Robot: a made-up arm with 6 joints.
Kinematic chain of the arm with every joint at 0, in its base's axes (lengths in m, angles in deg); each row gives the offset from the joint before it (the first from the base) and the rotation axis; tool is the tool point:
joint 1: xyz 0 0 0.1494 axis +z
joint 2: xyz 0 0.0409 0 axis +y
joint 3: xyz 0 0 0.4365 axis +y
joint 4: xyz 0 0 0.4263 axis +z
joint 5: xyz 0 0 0 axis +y
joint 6: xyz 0 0 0.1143 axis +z
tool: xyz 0 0 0
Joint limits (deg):
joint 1: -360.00..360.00
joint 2: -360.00..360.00
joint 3: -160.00..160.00
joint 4: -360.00..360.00
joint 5: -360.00..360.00
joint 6: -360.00..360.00
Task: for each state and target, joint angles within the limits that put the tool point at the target. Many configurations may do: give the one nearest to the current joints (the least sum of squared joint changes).
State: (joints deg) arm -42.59 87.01 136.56 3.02 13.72 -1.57
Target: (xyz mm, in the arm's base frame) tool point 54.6 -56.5 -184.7
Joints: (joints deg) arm -69.38 82.19 135.69 -12.73 22.63 -1.57
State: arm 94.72 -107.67 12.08 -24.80 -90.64 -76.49
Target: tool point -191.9 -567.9 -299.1
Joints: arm 78.95 -103.39 -36.45 -22.20 -116.77 -76.49
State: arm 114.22 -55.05 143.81 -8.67 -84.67 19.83
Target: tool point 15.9 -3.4 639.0
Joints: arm 118.18 -58.56 125.69 27.89 -85.52 19.83
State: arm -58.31 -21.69 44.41 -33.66 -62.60 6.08
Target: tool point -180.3 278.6 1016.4
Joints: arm -42.32 -30.76 28.73 -28.58 -53.03 6.08
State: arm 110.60 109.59 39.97 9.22 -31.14 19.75
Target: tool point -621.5 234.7 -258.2
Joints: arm 156.34 81.39 79.05 6.15 -31.97 19.75
